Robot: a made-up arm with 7 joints.
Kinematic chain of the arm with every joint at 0, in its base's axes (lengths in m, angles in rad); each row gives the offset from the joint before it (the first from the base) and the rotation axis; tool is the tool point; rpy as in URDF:
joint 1: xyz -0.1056 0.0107 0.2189 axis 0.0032 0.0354 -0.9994
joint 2: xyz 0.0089 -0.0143 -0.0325 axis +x
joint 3: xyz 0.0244 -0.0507 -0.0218 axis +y
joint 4: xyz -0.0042 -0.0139 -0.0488 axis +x
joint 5: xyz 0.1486 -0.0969 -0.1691 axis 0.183 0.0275 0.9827
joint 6: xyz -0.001 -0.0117 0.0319 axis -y
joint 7: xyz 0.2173 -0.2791 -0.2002 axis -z
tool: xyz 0.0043 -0.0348 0.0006 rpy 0 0 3.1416
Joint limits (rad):
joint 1: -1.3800..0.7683
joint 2: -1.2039..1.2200
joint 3: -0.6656..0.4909
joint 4: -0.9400..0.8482
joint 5: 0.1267..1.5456
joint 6: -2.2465..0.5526
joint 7: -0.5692..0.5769
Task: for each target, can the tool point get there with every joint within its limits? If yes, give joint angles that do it. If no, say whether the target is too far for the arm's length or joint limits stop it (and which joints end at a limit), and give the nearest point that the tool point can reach.
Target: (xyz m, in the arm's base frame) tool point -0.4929 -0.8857 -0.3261
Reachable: no: too far | nearest point -0.3746 -0.6246 -0.1724 | short by 0.325 m
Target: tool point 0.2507 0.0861 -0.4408
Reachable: yes | joints 0.5606 0.5363 0.0464 0.6397 0.5843 -0.9734 0.2014
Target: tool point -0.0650 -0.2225 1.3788
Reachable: no: too far | nearest point -0.0373 -0.1903 0.8578 | short by 0.523 m
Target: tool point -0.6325 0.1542 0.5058
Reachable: no: joint limits stop it (at a limit: joint 1, joint 2, joint 3, joint 4, joint 5, joint 7) | nearest point -0.6140 0.3548 0.3050 | short by 0.284 m
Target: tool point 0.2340 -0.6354 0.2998
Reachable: yes | joints -0.1633 -0.4426 0.1219 -0.6188 0.7533 -1.4798 0.0037
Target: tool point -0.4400 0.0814 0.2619
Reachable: no: joint limits stop it (at a limit: joint 1, joint 2, joint 3, joint 4, joint 5, joint 6, joint 7) | nearest point -0.6725 -0.1173 0.2391 | short by 0.307 m
